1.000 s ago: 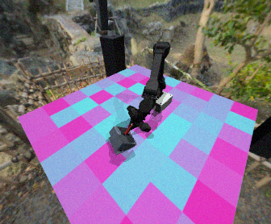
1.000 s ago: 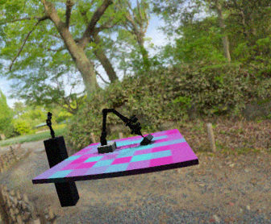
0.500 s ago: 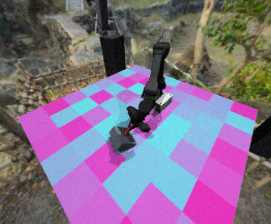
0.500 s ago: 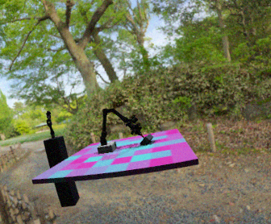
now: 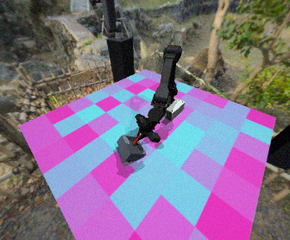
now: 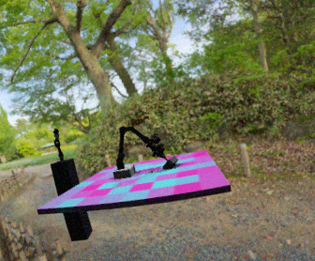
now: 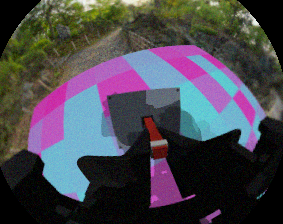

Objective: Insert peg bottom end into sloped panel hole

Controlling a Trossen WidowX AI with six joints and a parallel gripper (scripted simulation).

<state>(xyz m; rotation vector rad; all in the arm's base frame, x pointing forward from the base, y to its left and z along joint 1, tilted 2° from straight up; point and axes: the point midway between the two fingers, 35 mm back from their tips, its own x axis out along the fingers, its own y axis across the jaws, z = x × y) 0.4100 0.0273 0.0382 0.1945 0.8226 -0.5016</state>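
Right now my gripper tip is 60 mm above the dark grey sloped panel, 40 mm short of it and 20 mm to the left of it. Also, from my gripper tip: red peg 10 mm to the left, 10 mm behind, 10 mm above.
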